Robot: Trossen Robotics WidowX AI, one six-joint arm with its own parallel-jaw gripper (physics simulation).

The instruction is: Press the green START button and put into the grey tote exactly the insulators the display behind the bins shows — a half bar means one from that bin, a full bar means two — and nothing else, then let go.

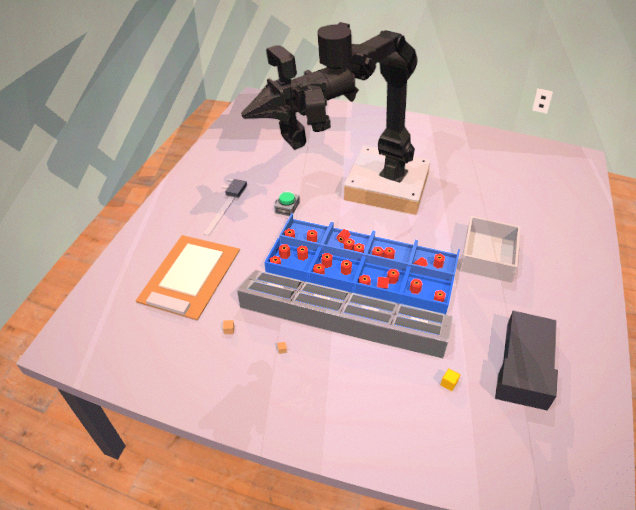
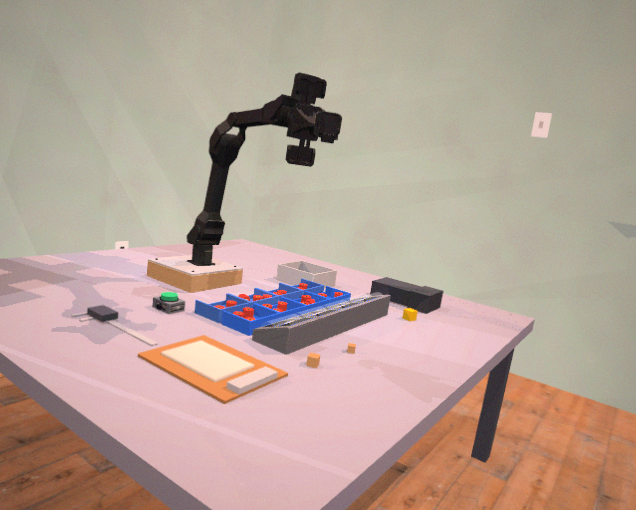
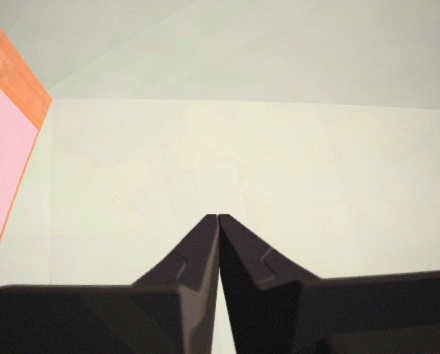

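Note:
My gripper point(image 1: 243, 115) point(image 3: 217, 225) is shut and empty, raised high above the table on the button's side of the arm. The green START button point(image 1: 286, 198) point(image 2: 169, 296) stands on a small dark box near the bins. The blue bins point(image 1: 358, 260) point(image 2: 220, 318) form two rows of four compartments, each with red insulators; one insulator point(image 1: 439, 260) stands in the back right compartment. The grey display point(image 1: 339, 321) point(image 2: 339, 325) lies along the bins; its four windows show thin pale marks, too small to read as bars. The grey tote point(image 1: 491, 247) point(image 2: 313, 274) stands beside the bins and looks empty.
An orange board point(image 1: 207, 297) point(image 2: 212, 394) with a pale sheet, and a dark tool point(image 1: 235, 187) point(image 2: 102, 313) with a pale strip, lie beyond the button end. Two small orange cubes point(image 1: 228, 326) point(image 1: 281, 347), a yellow cube point(image 1: 450, 379) point(image 2: 409, 314) and a black block point(image 1: 528, 358) point(image 2: 406, 294) lie around the display.

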